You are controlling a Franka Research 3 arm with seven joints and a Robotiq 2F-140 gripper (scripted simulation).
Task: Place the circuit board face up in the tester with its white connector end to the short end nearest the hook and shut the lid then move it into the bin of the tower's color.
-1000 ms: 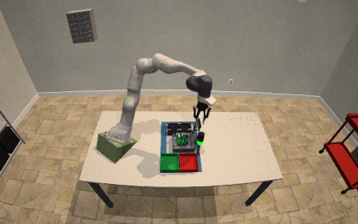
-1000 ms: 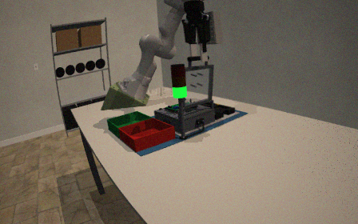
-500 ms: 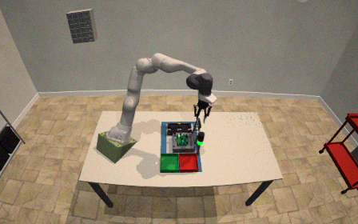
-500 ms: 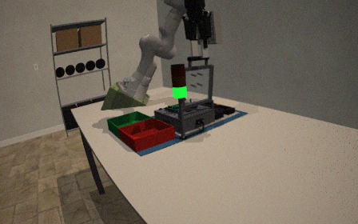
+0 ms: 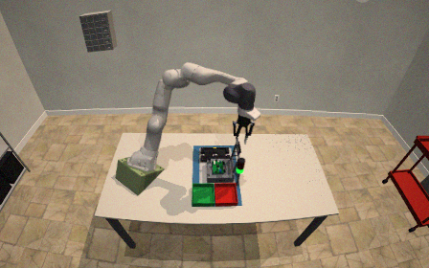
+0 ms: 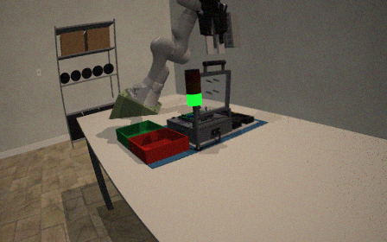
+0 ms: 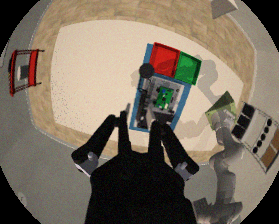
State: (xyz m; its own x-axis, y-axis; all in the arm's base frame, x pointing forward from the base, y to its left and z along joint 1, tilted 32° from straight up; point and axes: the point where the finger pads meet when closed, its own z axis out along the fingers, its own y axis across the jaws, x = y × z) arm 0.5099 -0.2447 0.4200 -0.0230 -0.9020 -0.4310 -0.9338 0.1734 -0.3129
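My hand is 26 cm above the green circuit board and 14 cm past it. Also, from my hand: plate: 26 cm below, 13 cm behind, 1 cm to the left; then red bin: 32 cm below, 20 cm to the right, 10 cm behind; then clear lid: 15 cm below, 2 cm behind.
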